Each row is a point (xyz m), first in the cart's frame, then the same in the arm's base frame.
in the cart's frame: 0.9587 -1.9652 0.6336
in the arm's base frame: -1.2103 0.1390 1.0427
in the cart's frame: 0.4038 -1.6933 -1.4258
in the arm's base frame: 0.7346 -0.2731 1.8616
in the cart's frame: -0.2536 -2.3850 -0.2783
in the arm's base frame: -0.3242 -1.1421 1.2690
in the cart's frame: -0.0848 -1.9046 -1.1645
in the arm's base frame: 0.5734 -0.7774 1.5945
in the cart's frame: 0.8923 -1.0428 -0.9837
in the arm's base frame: 0.5713 0.5270 1.4252
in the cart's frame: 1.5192 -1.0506 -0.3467
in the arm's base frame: -0.1354 1.0684 1.3469
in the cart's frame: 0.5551 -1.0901 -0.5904
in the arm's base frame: 0.3437 0.2485 1.0493
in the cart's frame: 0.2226 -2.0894 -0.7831
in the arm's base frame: 0.0773 -0.6130 1.6265
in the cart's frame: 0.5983 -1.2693 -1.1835
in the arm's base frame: 0.7039 0.1451 1.5447
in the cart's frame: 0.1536 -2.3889 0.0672
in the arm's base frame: -0.7288 -0.7937 1.2592
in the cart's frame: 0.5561 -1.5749 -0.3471
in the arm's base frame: -0.1031 -0.0181 1.2027
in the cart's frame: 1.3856 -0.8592 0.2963
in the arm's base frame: -0.4998 1.1084 0.7694
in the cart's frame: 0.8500 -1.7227 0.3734
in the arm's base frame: -0.8430 0.1765 0.9978
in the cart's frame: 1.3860 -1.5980 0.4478
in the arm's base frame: -1.0072 0.6885 1.1366
